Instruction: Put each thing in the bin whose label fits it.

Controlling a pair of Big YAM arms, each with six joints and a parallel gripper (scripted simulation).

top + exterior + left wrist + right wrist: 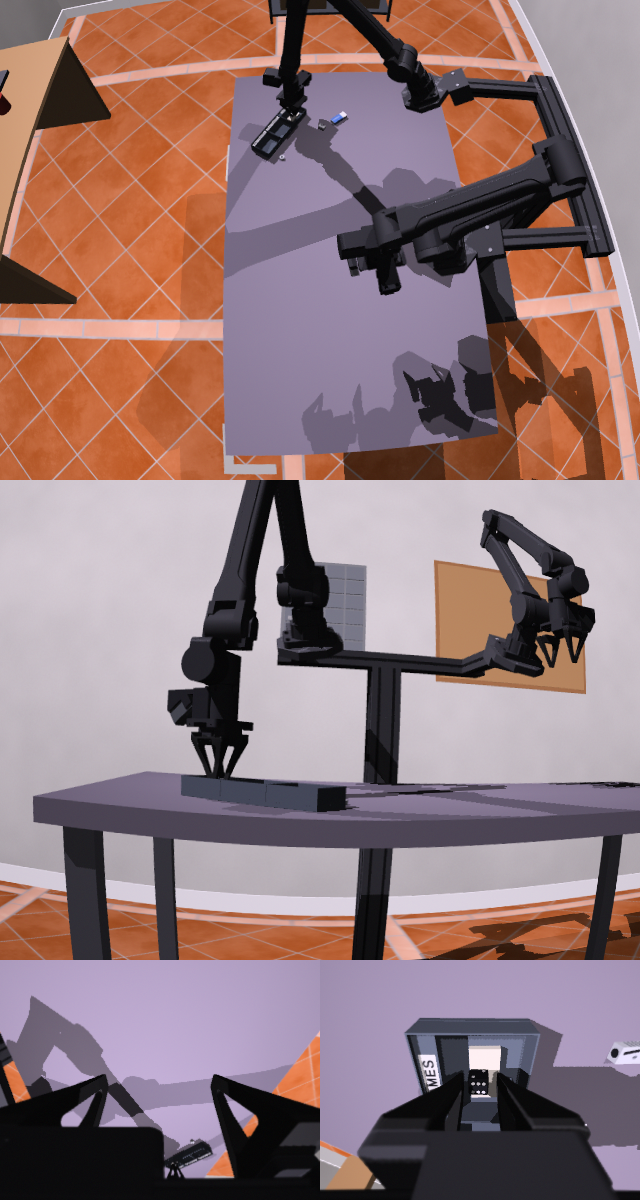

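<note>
My right hand is 2 cm above the white card. The rest, counted from my right hand: bin row: 5 cm ahead, 7 cm to the left, 2 cm below.
</note>
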